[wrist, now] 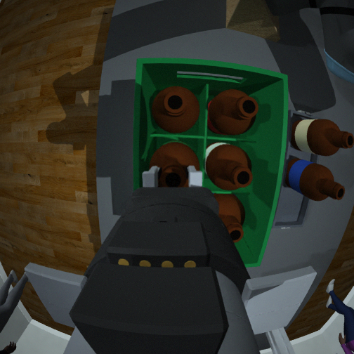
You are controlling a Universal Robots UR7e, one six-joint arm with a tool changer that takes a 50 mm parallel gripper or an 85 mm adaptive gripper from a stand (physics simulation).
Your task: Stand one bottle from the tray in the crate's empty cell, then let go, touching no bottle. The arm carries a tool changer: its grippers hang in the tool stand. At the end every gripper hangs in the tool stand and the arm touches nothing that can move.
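My gripper (172, 178) is shut on the neck of a brown bottle (174, 155), which is upright with its mouth towards the camera. The bottle overlaps the left middle part of the green crate (281, 150); its base is hidden, so its height over the crate floor cannot be told. Other brown bottles stand in the crate: back left (175, 112), back right (231, 112), middle right (225, 162) and near right (232, 212). The near left cell is hidden by my gripper. Two bottles, one cream-banded (317, 136) and one blue-banded (310, 180), stand in the grey tray (301, 215).
The tray stands close along the crate's right side. Dark robot parts with a light blue band (340, 65) show at the upper right. A tan patch (252, 20) lies behind the crate. The table's left edge borders the wooden floor (40, 200). The tool stand cannot be made out.
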